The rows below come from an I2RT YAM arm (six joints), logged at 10 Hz.
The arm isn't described. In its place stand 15 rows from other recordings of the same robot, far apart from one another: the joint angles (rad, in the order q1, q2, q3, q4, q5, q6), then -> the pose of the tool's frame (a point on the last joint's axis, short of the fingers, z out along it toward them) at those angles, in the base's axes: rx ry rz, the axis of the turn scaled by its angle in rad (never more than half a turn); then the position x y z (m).
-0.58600, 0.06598, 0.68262, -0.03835, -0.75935, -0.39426 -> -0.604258, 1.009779, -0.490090, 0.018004, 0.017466, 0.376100
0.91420, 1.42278, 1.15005, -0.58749, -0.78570, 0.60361 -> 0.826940, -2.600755, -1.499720, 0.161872, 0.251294, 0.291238
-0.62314, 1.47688, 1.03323, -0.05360, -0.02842, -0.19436 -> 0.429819, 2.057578, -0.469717, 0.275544, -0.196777, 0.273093
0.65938, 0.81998, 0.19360, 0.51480, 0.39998, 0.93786 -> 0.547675, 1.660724, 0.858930, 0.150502, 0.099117, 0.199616
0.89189, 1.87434, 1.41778, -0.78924, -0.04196, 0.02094 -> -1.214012, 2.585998, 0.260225, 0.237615, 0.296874, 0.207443
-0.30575, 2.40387, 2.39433, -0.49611, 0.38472, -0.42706 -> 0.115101, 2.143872, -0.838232, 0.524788, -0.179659, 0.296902
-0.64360, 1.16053, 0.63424, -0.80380, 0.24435, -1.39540 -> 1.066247, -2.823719, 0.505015, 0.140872, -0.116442, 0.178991
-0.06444, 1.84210, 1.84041, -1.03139, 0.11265, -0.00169 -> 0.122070, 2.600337, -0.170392, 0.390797, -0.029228, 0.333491
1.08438, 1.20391, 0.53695, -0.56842, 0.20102, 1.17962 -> 0.181201, 2.797076, 0.309438, 0.095454, 0.165307, 0.152703
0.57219, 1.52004, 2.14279, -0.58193, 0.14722, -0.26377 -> -0.512765, 1.443529, 0.133086, 0.238009, 0.147082, 0.573255
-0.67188, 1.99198, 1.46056, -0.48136, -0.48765, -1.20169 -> -0.800698, 2.292272, -0.202078, 0.343313, -0.251731, 0.192545
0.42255, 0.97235, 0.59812, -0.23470, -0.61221, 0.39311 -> -0.403246, 2.239431, 1.115989, 0.179351, 0.103074, 0.238916
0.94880, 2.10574, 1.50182, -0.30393, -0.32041, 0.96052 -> -0.140365, 2.822070, 1.055876, 0.256963, 0.377667, 0.165922
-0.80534, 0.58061, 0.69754, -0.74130, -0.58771, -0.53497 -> -0.038612, 2.082774, -0.166432, 0.097144, -0.072609, 0.285909
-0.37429, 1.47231, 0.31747, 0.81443, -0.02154, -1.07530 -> -0.711638, 1.901487, -0.934823, 0.234111, -0.091137, 0.139768
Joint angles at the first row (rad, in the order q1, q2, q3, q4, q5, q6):
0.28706 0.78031 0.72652 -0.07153 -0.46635 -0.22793
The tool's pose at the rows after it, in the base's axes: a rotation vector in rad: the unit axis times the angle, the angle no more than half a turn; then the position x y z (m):
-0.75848, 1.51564, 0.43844, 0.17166, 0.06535, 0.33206
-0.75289, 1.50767, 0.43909, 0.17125, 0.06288, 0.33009
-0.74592, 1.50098, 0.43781, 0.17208, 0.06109, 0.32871
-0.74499, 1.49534, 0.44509, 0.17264, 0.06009, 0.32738
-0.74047, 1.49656, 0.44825, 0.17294, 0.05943, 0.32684
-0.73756, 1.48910, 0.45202, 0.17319, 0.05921, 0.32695
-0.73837, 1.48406, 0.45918, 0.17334, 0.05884, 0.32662
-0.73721, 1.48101, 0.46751, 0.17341, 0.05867, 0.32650
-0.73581, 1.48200, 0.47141, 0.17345, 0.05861, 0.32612
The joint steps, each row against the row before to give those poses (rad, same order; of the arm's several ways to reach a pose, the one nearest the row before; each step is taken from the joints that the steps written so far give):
-0.01262 -0.01105 -0.00839 0.00421 -0.01186 0.00075
-0.01484 -0.00804 -0.01411 0.01600 -0.01370 0.00344
-0.01219 -0.00111 -0.00990 0.01832 -0.00875 0.00382
-0.00843 -0.00004 -0.00802 0.01408 -0.01378 0.00495
-0.00456 0.00000 -0.00268 0.00382 -0.00380 0.00497
-0.00227 0.00005 -0.00342 0.01263 -0.00455 0.00534
-0.00384 -0.00004 -0.00347 0.00838 -0.00995 0.00419
-0.00228 0.00002 -0.00227 0.00650 -0.00761 0.00649
-0.00075 -0.00003 -0.00155 0.00151 -0.00228 0.00343

